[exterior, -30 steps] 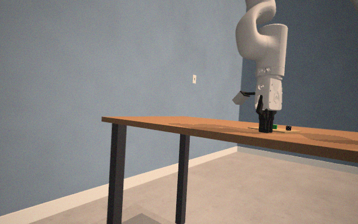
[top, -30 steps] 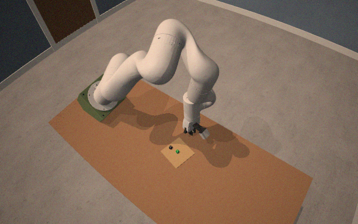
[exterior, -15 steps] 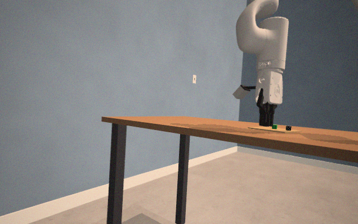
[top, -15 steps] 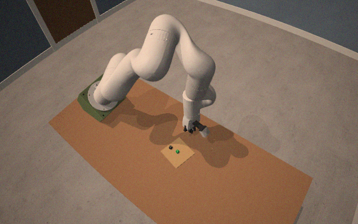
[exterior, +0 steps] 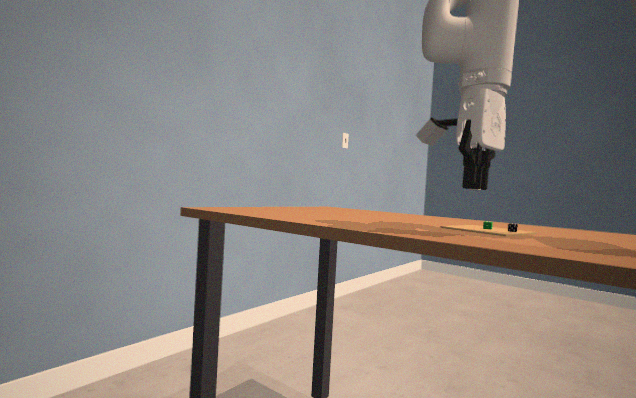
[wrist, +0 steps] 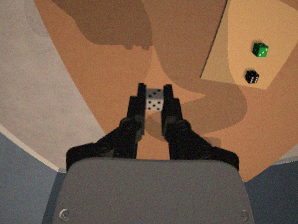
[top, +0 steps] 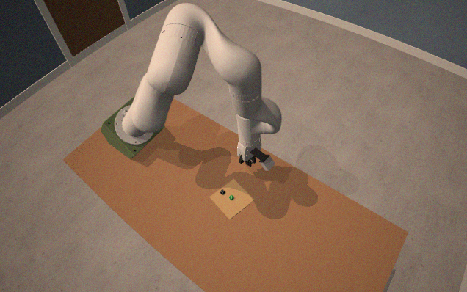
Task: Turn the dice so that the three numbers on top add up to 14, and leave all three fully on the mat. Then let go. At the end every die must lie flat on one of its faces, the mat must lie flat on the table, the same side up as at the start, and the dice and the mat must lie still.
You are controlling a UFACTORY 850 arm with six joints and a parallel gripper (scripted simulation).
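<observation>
My hand is 15 cm to the left of the green die and 10 cm above it. Also, from my hand: white die: 1 cm below; then black die: 15 cm to the right, 10 cm below, 5 cm behind; then mat: 15 cm to the right, 10 cm below.
</observation>
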